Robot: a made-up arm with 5 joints.
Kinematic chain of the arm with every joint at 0, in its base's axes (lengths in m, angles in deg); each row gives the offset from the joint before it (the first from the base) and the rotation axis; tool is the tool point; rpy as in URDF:
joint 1: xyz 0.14 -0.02 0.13 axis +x
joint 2: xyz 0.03 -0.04 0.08 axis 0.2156 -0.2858 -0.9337
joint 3: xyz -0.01 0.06 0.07 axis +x
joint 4: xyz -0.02 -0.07 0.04 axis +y
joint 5: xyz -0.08 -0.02 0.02 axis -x
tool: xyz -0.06 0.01 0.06 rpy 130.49 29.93 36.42
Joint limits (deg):
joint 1: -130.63..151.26
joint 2: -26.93..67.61
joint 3: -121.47..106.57
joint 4: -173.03..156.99
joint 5: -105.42..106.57
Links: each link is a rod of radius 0.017 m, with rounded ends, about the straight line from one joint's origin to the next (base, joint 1, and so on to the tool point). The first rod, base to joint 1, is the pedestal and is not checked.
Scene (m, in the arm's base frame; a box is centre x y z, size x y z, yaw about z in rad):
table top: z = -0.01
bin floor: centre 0.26 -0.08 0 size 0.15 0.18 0.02 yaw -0.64
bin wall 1: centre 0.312 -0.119 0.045 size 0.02 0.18 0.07 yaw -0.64
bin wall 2: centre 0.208 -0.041 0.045 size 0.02 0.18 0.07 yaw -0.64
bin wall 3: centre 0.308 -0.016 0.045 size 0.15 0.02 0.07 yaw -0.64
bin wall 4: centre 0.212 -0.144 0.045 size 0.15 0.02 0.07 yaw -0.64
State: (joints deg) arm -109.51 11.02 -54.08 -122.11 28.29
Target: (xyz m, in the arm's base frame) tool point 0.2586 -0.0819 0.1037
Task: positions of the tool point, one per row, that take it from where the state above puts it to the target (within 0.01 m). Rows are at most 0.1 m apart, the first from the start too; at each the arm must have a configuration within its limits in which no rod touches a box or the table.
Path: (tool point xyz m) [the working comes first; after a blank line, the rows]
Joints at the target: 53.21 19.41 36.08 -164.85 -35.64
Straight joint move there: clear.

1: 0.1506 0.0957 0.2228
2: 0.1591 0.0553 0.2453
3: 0.1686 0.0132 0.2528
4: 0.1789 -0.0254 0.2469
5: 0.1900 -0.0568 0.2308
6: 0.2016 -0.0792 0.2084
7: 0.2134 -0.0922 0.1835
8: 0.2253 -0.0972 0.1593
9: 0.2370 -0.0959 0.1375
10: 0.2481 -0.0903 0.1190
11: 0.2586 -0.0819 0.1037

